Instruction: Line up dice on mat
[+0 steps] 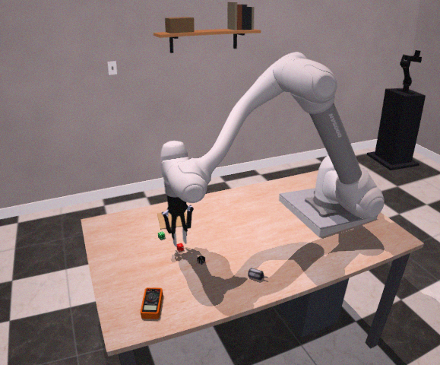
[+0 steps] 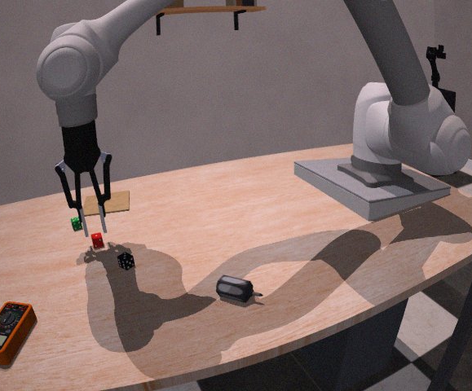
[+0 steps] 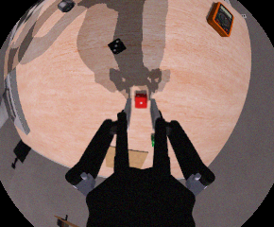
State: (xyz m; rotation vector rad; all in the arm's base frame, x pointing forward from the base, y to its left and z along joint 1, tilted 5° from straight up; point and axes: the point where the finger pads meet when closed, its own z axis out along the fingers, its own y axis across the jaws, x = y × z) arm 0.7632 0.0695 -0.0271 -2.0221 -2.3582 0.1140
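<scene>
Right now my hand is 50 mm above the red die. From my hand the other things lie so: black die: 110 mm to the left, 60 mm behind, 50 mm below; tan mat: 240 mm to the right, 60 mm below, 10 mm behind; green die: 110 mm to the right, 60 mm ahead, 50 mm below.
</scene>
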